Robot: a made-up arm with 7 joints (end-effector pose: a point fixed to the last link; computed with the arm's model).
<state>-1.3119 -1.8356 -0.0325 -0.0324 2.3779 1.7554 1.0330</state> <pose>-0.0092 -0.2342 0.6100 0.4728 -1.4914 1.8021</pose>
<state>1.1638 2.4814 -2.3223 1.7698 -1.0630 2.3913 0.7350</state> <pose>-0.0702 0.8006 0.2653 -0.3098 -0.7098 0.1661</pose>
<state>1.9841 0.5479 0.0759 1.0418 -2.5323 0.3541 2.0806</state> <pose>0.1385 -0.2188 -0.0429 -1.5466 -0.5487 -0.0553</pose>
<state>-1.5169 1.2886 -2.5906 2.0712 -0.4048 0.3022 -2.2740</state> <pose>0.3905 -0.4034 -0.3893 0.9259 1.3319 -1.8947</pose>
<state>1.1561 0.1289 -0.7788 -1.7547 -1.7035 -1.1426 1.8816</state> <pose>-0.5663 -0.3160 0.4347 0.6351 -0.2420 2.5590</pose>
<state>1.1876 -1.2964 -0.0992 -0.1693 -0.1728 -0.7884 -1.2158</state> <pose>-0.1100 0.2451 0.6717 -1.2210 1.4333 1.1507</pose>
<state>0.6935 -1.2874 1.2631 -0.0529 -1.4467 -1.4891 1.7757</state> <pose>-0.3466 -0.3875 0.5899 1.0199 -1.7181 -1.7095</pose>
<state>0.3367 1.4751 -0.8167 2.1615 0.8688 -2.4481 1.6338</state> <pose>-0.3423 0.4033 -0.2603 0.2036 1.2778 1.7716</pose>
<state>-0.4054 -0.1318 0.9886 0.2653 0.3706 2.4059 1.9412</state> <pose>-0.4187 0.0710 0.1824 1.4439 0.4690 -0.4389</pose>
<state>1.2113 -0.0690 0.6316 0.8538 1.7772 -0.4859 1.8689</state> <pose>-0.0794 -0.3010 0.3716 -0.4158 -0.8047 -0.2318</pose>
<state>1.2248 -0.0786 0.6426 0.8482 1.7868 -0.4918 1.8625</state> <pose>-0.0712 -0.2998 0.3716 -0.4269 -0.7975 -0.2115</pose>
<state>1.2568 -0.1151 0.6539 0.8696 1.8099 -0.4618 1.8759</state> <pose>-0.0501 -0.2944 0.3779 -0.4607 -0.7435 -0.1604</pose>
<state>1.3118 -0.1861 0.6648 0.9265 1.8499 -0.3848 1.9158</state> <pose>-0.0146 -0.2816 0.3904 -0.5289 -0.6320 -0.0738</pose>
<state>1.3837 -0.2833 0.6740 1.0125 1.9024 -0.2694 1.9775</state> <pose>0.0271 -0.2600 0.4048 -0.6319 -0.4791 0.0317</pose>
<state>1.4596 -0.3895 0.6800 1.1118 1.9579 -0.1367 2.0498</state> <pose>0.0642 -0.2322 0.4175 -0.7571 -0.3159 0.1300</pose>
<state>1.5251 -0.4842 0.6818 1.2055 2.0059 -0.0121 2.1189</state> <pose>0.0899 -0.2050 0.4274 -0.8787 -0.1732 0.2009</pose>
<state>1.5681 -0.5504 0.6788 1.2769 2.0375 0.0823 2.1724</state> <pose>0.1031 -0.1848 0.4347 -0.9678 -0.0726 0.2373</pose>
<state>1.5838 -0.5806 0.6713 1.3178 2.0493 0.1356 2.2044</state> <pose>0.1064 -0.1752 0.4396 -1.0074 -0.0214 0.2452</pose>
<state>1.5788 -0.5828 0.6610 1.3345 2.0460 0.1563 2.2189</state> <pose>0.1038 -0.1742 0.4428 -1.0067 -0.0068 0.2355</pose>
